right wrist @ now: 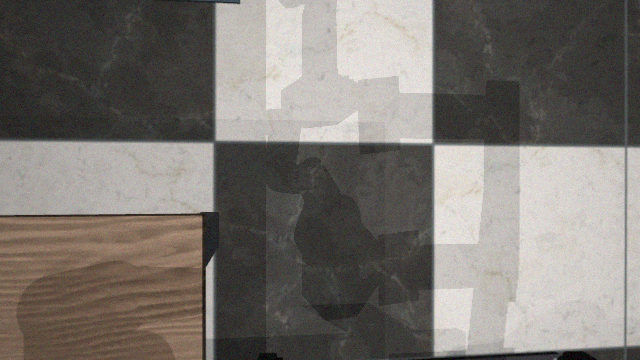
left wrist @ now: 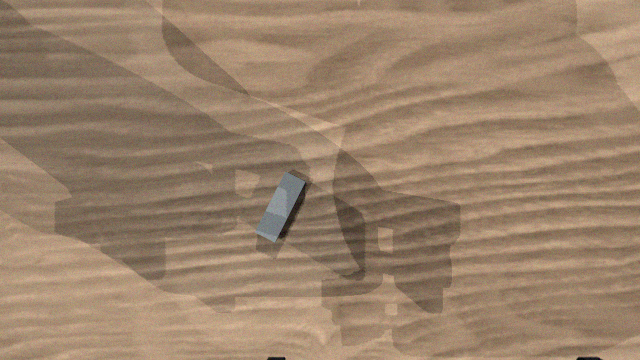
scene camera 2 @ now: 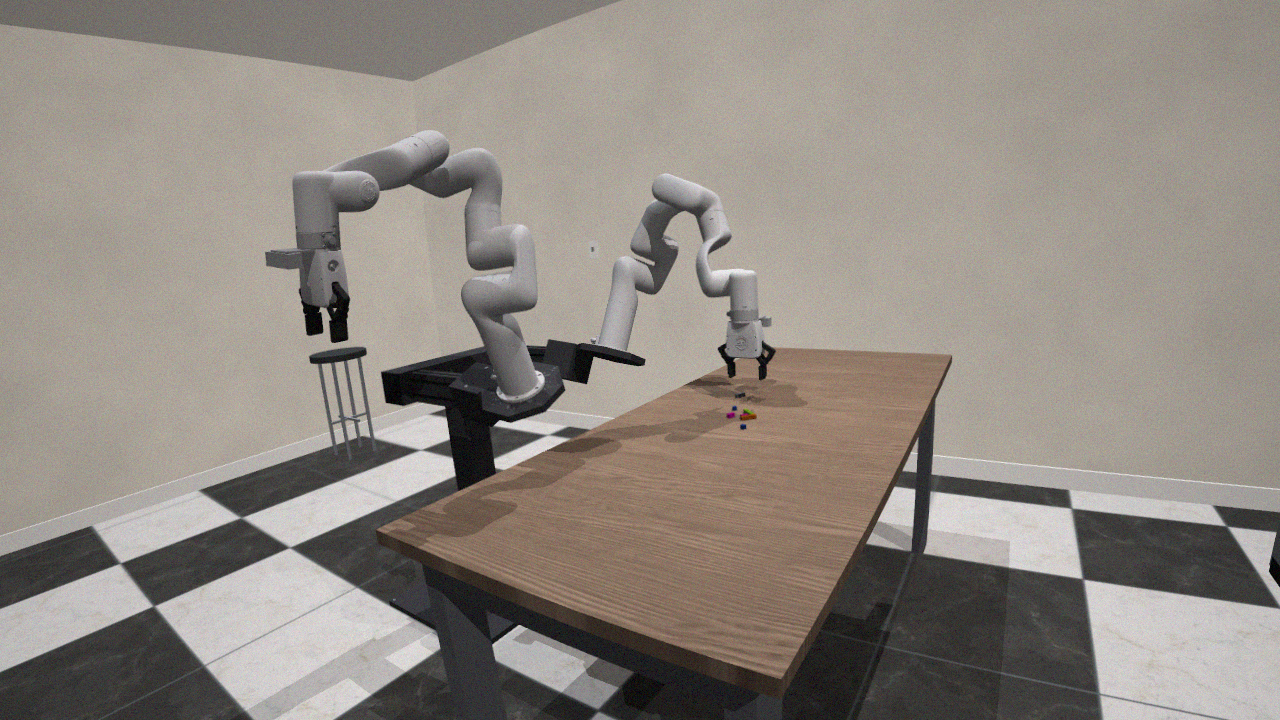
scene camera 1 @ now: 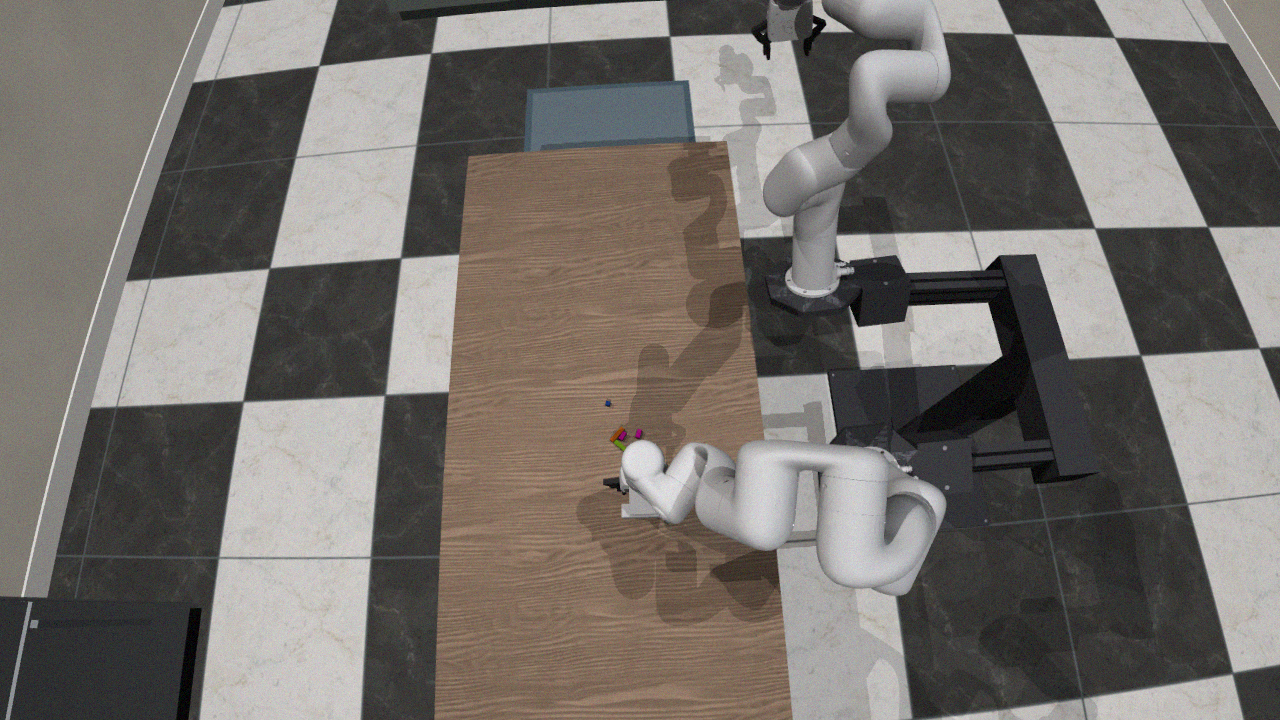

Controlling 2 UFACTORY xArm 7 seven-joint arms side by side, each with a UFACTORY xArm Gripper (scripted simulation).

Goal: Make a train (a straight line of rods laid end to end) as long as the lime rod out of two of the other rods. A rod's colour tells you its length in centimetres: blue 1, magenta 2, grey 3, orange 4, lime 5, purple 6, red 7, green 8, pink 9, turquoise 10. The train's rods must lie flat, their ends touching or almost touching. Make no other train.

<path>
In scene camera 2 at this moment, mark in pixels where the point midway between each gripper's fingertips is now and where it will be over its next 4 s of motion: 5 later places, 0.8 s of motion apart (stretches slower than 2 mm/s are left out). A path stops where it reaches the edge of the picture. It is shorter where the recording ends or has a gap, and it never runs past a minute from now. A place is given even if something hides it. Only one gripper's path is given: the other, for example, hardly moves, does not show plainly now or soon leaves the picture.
The left gripper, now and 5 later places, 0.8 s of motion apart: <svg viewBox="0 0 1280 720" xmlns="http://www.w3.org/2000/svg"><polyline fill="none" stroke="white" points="747,378 743,381 734,386 729,391 729,397 730,408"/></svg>
</path>
